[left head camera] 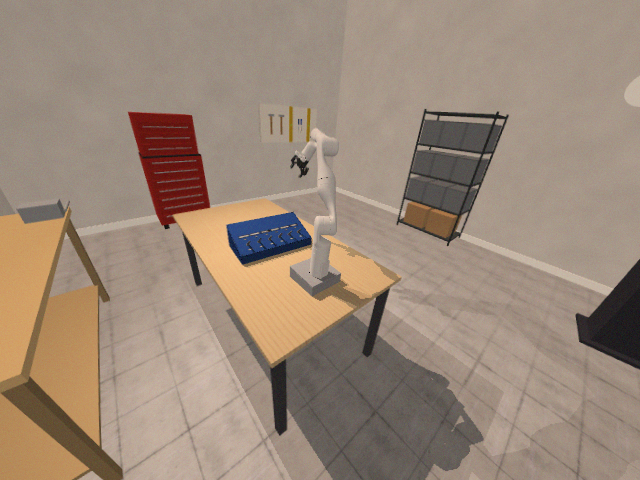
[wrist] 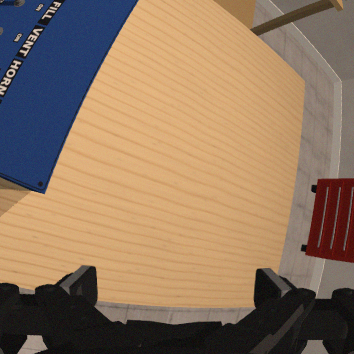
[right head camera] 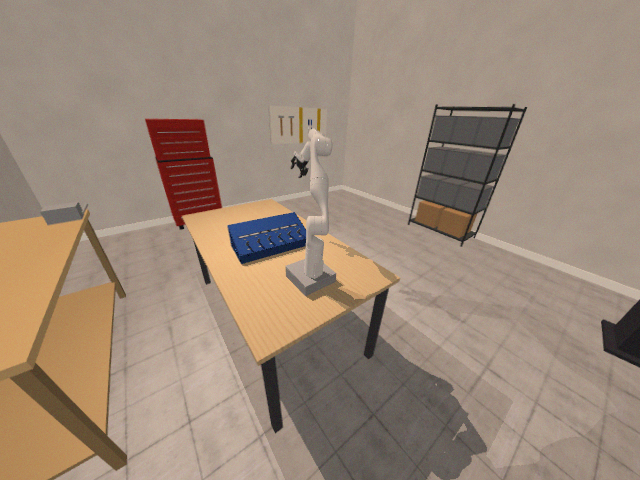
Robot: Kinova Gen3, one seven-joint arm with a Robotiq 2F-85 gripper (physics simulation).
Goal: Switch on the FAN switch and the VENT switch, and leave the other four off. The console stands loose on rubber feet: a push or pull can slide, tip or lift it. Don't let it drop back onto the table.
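Places are measured from the arm's base along level axes (x up, y right, z ahead), in millimetres.
Pixels of known places: gripper, fingertip midpoint: (left head camera: 295,172) (wrist: 175,286) (right head camera: 295,173); arm's base, origin of the base link: (left head camera: 317,272) (right head camera: 312,272).
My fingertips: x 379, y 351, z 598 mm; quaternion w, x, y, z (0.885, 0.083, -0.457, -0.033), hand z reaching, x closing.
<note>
For each thing: its middle in the pictures, then the offset to it from my fingertips. "spot": a spot on its surface instead. Level surfaces: height alone.
- blue console, body centre: (wrist: 36,38) (left head camera: 270,237) (right head camera: 270,237) dx -385, dy -304, dz -99 mm
- labels FILL, surface spot: (wrist: 51,10) spot: dx -331, dy -338, dz -93 mm
- VENT, surface spot: (wrist: 30,42) spot: dx -330, dy -265, dz -105 mm
- HORN, surface spot: (wrist: 11,77) spot: dx -329, dy -197, dz -115 mm
- wooden table, its level: dx -444 mm
The blue console (left head camera: 268,225) (right head camera: 268,225) (wrist: 50,115) sits on the wooden table, with a row of small switch levers along its sloped face. In the head views the levers are too small for their positions or labels to be read. In the wrist view part of the console shows at upper left, with the labels FILL (wrist: 51,10), VENT (wrist: 30,42) and HORN (wrist: 11,77); the FAN label does not show there. My gripper (left head camera: 296,169) (right head camera: 296,171) (wrist: 175,286) is open and empty, high above the table and apart from the console.
The arm's grey base (left head camera: 311,280) (right head camera: 307,280) stands on the wooden table (left head camera: 268,320) (right head camera: 263,320) (wrist: 190,150), near the console. A red tool cabinet (left head camera: 175,180) (right head camera: 188,180) (wrist: 332,220) stands beyond the table. Another wooden bench (left head camera: 20,268) (right head camera: 36,268) is at the left.
</note>
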